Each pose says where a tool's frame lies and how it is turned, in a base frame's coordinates. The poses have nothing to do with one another.
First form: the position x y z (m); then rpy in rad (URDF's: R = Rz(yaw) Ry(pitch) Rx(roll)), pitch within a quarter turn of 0, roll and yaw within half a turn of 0.
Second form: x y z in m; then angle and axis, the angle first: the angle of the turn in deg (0 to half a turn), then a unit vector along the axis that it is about. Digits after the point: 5 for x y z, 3 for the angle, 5 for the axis.
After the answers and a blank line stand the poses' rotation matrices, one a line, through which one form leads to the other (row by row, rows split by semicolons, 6 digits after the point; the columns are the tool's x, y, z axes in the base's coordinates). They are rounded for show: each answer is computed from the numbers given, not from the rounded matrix.
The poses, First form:
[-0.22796 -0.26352 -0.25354 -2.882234 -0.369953 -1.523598]
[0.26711 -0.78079 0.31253 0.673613 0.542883 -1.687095]
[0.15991 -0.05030 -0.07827 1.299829 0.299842 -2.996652]
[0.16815 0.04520 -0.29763 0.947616 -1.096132 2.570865]
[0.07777 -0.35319 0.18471 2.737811 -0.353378 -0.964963]
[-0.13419 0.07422 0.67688 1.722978 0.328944 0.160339]
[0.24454 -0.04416 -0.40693 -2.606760 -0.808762 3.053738]
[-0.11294 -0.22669 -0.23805 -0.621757 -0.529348 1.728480]
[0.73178 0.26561 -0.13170 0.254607 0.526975 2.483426]
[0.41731 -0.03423 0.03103 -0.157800 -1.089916 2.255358]
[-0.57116 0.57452 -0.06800 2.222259 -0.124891 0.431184]
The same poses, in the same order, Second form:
[-0.22796 -0.26352 -0.25354 176.114 0.72211 -0.65592 0.21983]
[0.26711 -0.78079 0.31253 114.864 0.47546 -0.08258 -0.87585]
[0.15991 -0.05030 -0.07827 176.201 -0.16201 0.58847 0.79212]
[0.16815 0.04520 -0.29763 178.359 -0.55458 -0.24321 -0.79580]
[0.07777 -0.35319 0.18471 150.481 0.86658 -0.49504 0.06303]
[-0.13419 0.07422 0.67688 98.856 0.97109 0.21886 -0.09530]
[0.24454 -0.04416 -0.40693 134.120 0.07050 -0.96684 0.24544]
[-0.11294 -0.22669 -0.23805 97.790 -0.00298 -0.51261 0.85862]
[0.73178 0.26561 -0.13170 140.150 -0.21791 0.21219 0.95262]
[0.41731 -0.03423 0.03103 132.541 0.47841 -0.30855 0.82215]
[-0.57116 0.57452 -0.06800 130.259 0.96959 0.18110 0.16462]

0.043989 -0.961103 0.272664; -0.931306 -0.138228 -0.336990; 0.361572 -0.239110 -0.901162
-0.099353 0.738899 -0.666452; -0.850439 -0.410781 -0.328653; -0.516607 0.534124 0.669201
-0.945365 -0.242948 -0.217394; -0.137990 -0.305962 0.941991; -0.295369 0.920524 0.255721
-0.384603 0.292485 0.875519; 0.246913 -0.881315 0.402886; 0.889446 0.371129 0.266738
0.534261 -0.833350 -0.141753; -0.771234 -0.411882 -0.485336; 0.346069 0.368621 -0.862760
0.934245 0.339417 0.109464; 0.151093 -0.098672 -0.983583; -0.323044 0.935446 -0.143467
-0.687732 -0.291821 -0.664730; 0.060576 0.889389 -0.453120; 0.723433 -0.351892 -0.593984
-0.135539 -0.848959 -0.510782; 0.852428 0.162835 -0.496841; 0.504971 -0.502746 0.701606
-0.683786 -0.692158 -0.230984; 0.528684 -0.688132 0.496958; -0.502921 0.217695 0.836468
-0.292492 -0.853170 0.431913; 0.358343 -0.516543 -0.777671; 0.886588 -0.072689 0.456813
0.901396 0.163433 0.400968; 0.414691 -0.592252 -0.690847; 0.124567 0.789004 -0.601627

